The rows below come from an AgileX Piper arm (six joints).
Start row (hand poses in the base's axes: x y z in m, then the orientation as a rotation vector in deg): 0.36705, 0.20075, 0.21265, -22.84, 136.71, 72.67
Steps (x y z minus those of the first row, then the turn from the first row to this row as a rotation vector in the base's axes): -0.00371, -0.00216, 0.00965, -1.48, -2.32, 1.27; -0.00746, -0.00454, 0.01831, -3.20, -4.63, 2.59; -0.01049, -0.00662, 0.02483, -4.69, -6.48, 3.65; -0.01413, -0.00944, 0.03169, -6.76, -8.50, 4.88; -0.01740, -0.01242, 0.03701, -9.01, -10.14, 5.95; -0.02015, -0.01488, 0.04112, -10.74, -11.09, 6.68; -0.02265, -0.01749, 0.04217, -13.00, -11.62, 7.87; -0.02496, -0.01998, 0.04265, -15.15, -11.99, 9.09; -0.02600, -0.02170, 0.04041, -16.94, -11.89, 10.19; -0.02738, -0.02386, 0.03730, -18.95, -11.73, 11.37; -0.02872, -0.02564, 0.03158, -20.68, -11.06, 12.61; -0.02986, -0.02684, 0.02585, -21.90, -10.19, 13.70; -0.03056, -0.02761, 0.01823, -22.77, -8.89, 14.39; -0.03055, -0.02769, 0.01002, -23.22, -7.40, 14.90; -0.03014, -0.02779, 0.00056, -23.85, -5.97, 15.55; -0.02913, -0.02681, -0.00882, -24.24, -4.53, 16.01; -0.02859, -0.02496, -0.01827, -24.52, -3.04, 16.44; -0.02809, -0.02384, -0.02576, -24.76, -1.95, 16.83; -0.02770, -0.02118, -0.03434, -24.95, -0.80, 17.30; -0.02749, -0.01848, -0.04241, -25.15, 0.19, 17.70
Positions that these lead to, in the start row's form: 0.36334, 0.19859, 0.22230, -26.09, 135.94, 70.39; 0.35959, 0.19621, 0.23096, -29.42, 135.26, 67.84; 0.35656, 0.19413, 0.23748, -32.09, 134.74, 65.65; 0.35292, 0.19131, 0.24434, -35.18, 134.40, 62.77; 0.34965, 0.18833, 0.24966, -37.90, 134.42, 59.77; 0.34690, 0.18587, 0.25377, -39.72, 134.65, 57.57; 0.34440, 0.18326, 0.25482, -42.06, 135.55, 55.08; 0.34209, 0.18077, 0.25530, -44.34, 136.47, 52.77; 0.34105, 0.17905, 0.25306, -46.16, 137.57, 51.03; 0.33967, 0.17689, 0.24995, -48.12, 138.81, 49.04; 0.33833, 0.17511, 0.24423, -49.88, 140.34, 47.60; 0.33719, 0.17391, 0.23850, -51.23, 141.77, 46.81; 0.33649, 0.17314, 0.23088, -51.82, 143.43, 46.49; 0.33650, 0.17306, 0.22267, -51.98, 145.07, 46.71; 0.33691, 0.17296, 0.21321, -52.40, 146.73, 46.72; 0.33792, 0.17394, 0.20383, -52.50, 148.29, 46.97; 0.33846, 0.17579, 0.19438, -52.51, 149.84, 47.36; 0.33896, 0.17691, 0.18689, -52.63, 150.99, 47.63; 0.33935, 0.17957, 0.17831, -52.80, 152.17, 48.01; 0.33956, 0.18227, 0.17024, -52.96, 153.21, 48.29
